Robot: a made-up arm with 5 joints.
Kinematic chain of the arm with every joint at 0, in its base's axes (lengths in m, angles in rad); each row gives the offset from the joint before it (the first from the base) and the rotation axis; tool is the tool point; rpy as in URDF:
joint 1: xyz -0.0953 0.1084 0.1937 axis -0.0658 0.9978 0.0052
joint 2: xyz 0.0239 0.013 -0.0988 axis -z
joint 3: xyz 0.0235 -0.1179 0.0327 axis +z
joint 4: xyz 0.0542 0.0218 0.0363 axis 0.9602 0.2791 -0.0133
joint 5: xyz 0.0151 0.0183 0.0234 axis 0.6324 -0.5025 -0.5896
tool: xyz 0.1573 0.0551 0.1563 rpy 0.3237 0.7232 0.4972
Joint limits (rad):
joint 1: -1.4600..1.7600
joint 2: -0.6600..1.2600
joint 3: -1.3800..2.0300
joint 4: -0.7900..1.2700
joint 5: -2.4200..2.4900
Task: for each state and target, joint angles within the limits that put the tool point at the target. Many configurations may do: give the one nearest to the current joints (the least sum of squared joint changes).
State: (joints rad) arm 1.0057 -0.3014 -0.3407 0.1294 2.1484
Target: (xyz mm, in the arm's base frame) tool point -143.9 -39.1 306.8
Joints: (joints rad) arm 1.0795 0.1419 -0.5722 0.0610 2.2248
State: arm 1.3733 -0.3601 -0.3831 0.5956 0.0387
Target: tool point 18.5 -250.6 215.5
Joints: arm 1.2309 0.2465 -0.7917 0.7648 0.4267
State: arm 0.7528 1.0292 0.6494 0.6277 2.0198
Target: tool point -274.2 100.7 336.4
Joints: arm 1.0386 1.2408 0.3404 0.6541 2.4847
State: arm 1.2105 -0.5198 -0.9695 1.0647 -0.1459
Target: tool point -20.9 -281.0 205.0
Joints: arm 1.1464 -0.0159 -1.3045 1.1870 0.0765
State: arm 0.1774 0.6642 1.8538 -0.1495 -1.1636
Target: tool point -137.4 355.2 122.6
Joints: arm 0.0384 1.2542 1.7646 -0.2728 -1.0684
